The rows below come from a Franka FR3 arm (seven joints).
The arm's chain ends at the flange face. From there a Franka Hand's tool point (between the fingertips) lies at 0.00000 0.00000 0.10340 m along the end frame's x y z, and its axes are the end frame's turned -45 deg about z.
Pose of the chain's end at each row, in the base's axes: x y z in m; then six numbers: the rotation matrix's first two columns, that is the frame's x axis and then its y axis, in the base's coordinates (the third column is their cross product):
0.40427, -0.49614, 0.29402, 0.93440, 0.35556, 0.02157, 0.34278, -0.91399, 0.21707
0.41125, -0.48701, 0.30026, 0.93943, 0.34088, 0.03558, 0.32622, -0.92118, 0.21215
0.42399, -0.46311, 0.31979, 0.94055, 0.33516, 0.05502, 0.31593, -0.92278, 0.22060
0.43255, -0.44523, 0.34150, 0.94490, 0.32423, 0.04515, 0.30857, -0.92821, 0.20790
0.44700, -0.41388, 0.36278, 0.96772, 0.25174, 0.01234, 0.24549, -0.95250, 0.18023
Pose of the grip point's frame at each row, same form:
0.41429, -0.51635, 0.19311, 0.41834, 0.89771, -0.13824, 0.90310, -0.39487, 0.16874
0.42212, -0.50642, 0.19928, 0.43360, 0.89241, -0.12485, 0.89495, -0.41033, 0.17517
0.43688, -0.48277, 0.21910, 0.44167, 0.88950, -0.11708, 0.88847, -0.41551, 0.19489
0.44385, -0.46410, 0.24047, 0.44995, 0.88561, -0.11508, 0.88634, -0.42708, 0.17893
0.45291, -0.43160, 0.26108, 0.51069, 0.85153, -0.11872, 0.85787, -0.49551, 0.13617

